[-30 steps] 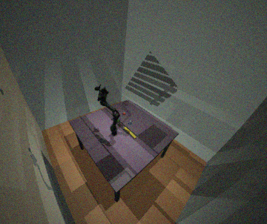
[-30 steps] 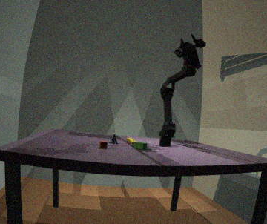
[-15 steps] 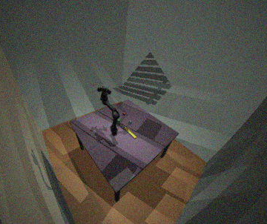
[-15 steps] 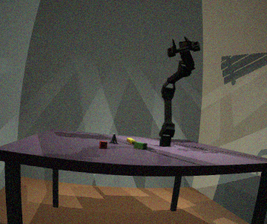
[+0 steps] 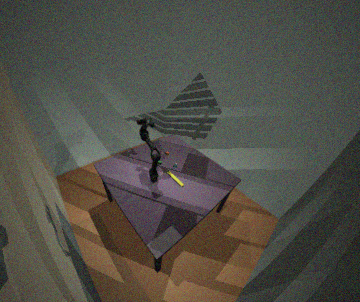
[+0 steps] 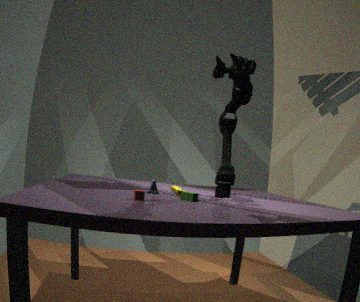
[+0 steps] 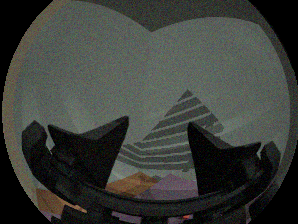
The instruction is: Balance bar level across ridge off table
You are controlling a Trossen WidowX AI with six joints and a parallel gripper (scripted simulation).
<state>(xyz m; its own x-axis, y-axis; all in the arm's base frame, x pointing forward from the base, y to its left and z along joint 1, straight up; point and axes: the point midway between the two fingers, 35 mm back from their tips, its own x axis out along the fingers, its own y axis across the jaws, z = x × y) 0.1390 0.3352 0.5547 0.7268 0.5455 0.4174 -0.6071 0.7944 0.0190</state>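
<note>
Now: the yellow bar 40 mm ahead of my gripper tip, 480 mm to the right of it and 560 mm below it. Round my gripper tip: green block 50 mm ahead, 160 mm to the right, 550 mm below; then red block 260 mm ahead, 80 mm to the right, 550 mm below.
</note>
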